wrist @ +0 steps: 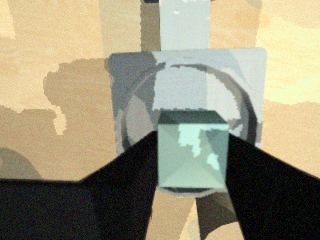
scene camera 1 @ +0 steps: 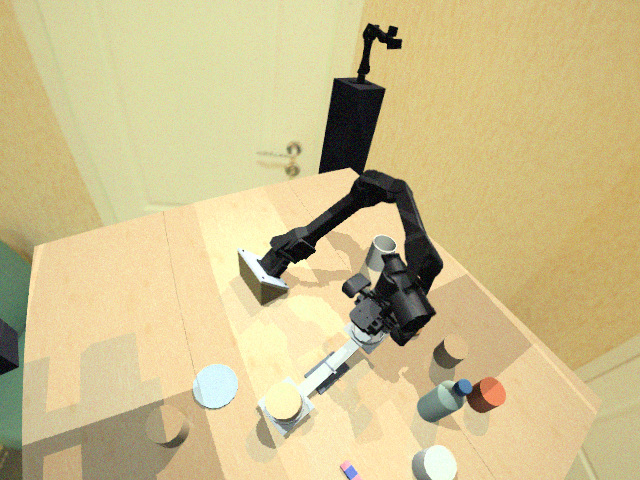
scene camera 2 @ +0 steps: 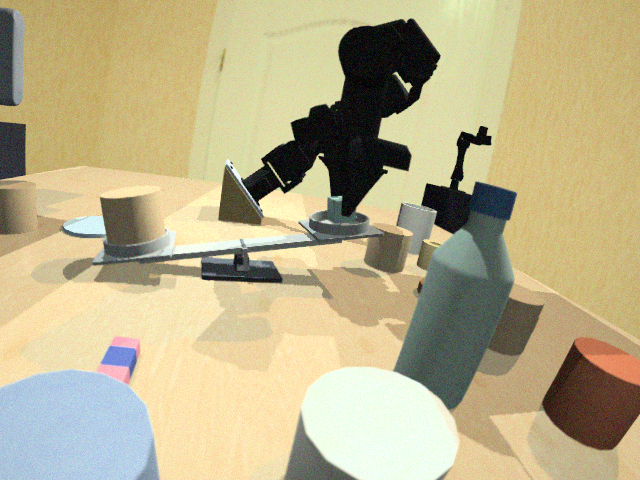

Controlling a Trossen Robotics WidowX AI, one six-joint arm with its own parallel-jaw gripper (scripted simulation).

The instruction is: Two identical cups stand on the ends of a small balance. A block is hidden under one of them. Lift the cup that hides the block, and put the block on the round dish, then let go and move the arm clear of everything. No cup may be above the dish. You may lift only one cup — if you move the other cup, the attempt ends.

Labels:
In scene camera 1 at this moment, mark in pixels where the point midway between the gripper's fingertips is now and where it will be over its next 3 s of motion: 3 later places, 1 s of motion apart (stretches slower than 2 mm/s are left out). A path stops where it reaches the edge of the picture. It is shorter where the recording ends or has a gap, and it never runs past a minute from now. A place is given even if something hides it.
My gripper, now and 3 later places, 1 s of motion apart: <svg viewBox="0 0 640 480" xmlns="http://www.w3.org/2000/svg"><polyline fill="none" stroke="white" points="369,326 345,336 218,374 213,383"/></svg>

